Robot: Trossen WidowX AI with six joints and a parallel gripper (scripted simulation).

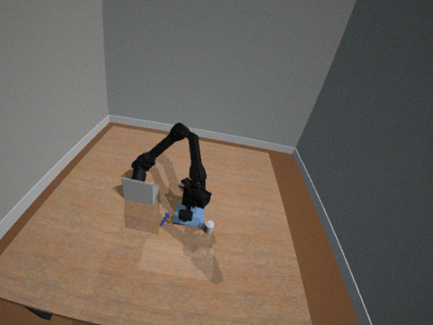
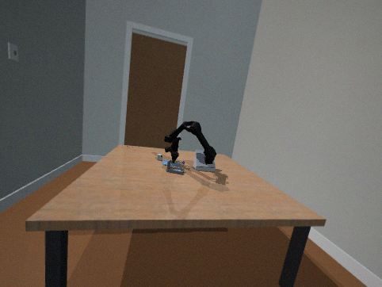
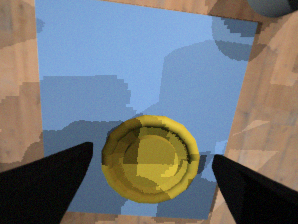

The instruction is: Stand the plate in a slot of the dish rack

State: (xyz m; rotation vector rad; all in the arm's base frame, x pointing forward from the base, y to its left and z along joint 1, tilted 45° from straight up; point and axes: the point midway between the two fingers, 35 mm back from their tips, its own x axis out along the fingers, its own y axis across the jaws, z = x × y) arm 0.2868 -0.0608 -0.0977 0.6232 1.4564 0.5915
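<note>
The yellow plate is right at my gripper tip. The rest, counted from my gripper tip: blue spoon: 100 mm behind, 30 mm to the right, 10 mm below; blue rectangular pad: 10 mm ahead, 10 mm to the left, 10 mm below; white cup: 120 mm ahead, 60 mm to the right, 10 mm above.
</note>
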